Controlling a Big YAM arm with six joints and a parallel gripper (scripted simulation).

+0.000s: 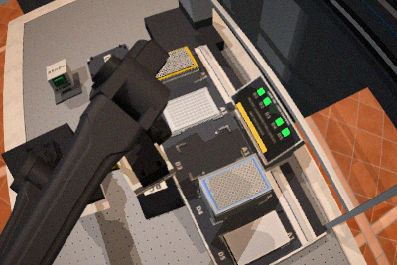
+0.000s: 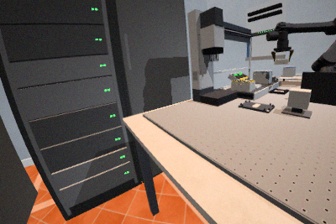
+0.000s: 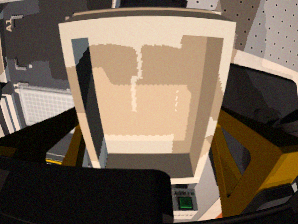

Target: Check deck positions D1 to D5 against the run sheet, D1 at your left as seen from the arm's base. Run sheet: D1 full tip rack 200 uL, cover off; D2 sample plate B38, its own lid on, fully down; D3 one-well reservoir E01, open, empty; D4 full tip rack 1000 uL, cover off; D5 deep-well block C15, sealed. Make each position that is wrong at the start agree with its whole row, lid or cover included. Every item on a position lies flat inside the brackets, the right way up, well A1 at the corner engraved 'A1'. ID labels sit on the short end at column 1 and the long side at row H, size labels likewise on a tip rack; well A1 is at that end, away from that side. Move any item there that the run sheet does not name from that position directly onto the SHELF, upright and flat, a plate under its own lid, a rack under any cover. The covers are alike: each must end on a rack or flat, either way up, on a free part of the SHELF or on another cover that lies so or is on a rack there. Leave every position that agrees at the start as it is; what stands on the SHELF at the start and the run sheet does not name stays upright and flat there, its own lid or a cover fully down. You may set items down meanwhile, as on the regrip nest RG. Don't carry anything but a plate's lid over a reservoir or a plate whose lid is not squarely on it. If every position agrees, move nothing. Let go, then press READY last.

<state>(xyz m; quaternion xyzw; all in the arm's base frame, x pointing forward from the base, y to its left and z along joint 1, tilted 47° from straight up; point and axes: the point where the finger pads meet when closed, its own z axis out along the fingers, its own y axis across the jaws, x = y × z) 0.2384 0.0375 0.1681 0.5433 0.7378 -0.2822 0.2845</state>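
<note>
Right now my hand is 10 mm above the one-well reservoir. Also, from my hand: sealed block 180 mm ahead, 220 mm to the right, 160 mm below; then blue-framed tip rack 170 mm ahead, 90 mm to the right, 110 mm below; then black regrip nest 220 mm below.
</note>
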